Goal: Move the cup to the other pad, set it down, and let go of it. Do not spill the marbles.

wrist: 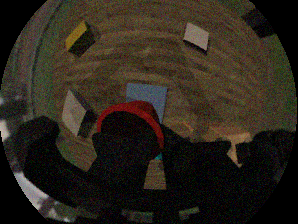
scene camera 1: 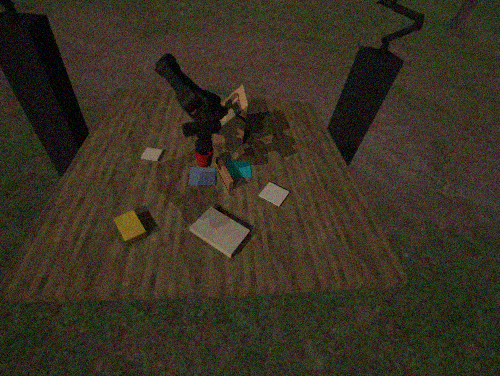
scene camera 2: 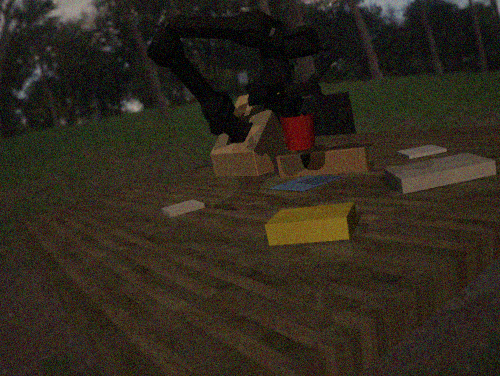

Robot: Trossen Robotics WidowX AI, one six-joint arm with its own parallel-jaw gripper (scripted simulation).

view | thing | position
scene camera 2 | gripper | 289, 133
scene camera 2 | red cup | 299, 132
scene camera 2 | wooden block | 349, 160
